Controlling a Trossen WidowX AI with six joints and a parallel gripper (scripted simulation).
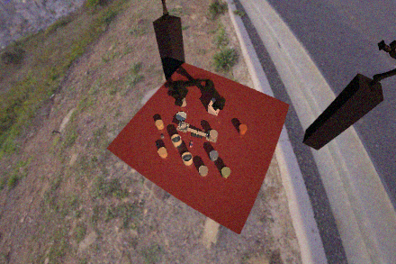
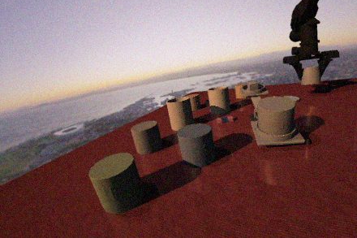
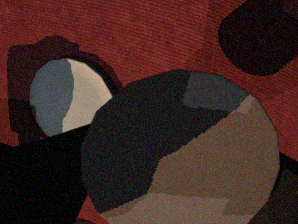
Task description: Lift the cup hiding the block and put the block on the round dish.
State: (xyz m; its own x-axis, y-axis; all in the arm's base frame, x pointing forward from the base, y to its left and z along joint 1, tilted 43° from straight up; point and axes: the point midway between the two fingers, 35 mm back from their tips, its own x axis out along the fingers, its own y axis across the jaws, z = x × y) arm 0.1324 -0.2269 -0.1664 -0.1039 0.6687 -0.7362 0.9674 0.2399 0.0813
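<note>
Right now my gripper tip is 100 mm short of the round dish, 40 mm to the right of it and 70 mm above it. The rest, counted from my gripper tip: olive cup: 350 mm ahead, 660 mm to the left, 40 mm below; red-and-blue piece: 290 mm ahead, 280 mm to the left, 70 mm below.
</note>
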